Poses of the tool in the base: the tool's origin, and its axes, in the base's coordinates. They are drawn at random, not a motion.
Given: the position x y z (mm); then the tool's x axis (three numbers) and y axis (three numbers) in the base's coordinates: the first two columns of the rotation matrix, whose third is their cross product.
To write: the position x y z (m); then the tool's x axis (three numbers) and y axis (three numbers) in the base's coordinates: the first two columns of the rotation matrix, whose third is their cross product. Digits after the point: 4 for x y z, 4 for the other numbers.
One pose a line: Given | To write
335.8 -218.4 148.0 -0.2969 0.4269 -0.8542 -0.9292 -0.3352 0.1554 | 0.3358 -0.2184 0.1480 -0.2969 0.4269 -0.8542 -0.9292 -0.3352 0.1554
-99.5 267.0 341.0 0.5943 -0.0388 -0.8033 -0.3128 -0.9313 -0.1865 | -0.0995 0.2670 0.3410 0.5943 -0.0388 -0.8033 -0.3128 -0.9313 -0.1865
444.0 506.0 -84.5 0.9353 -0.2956 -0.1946 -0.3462 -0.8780 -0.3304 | 0.4440 0.5060 -0.0845 0.9353 -0.2956 -0.1946 -0.3462 -0.8780 -0.3304
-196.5 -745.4 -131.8 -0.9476 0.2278 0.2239 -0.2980 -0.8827 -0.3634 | -0.1965 -0.7454 -0.1318 -0.9476 0.2278 0.2239 -0.2980 -0.8827 -0.3634
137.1 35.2 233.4 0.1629 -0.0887 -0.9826 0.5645 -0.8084 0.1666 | 0.1371 0.0352 0.2334 0.1629 -0.0887 -0.9826 0.5645 -0.8084 0.1666
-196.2 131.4 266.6 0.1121 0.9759 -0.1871 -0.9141 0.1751 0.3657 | -0.1962 0.1314 0.2666 0.1121 0.9759 -0.1871 -0.9141 0.1751 0.3657
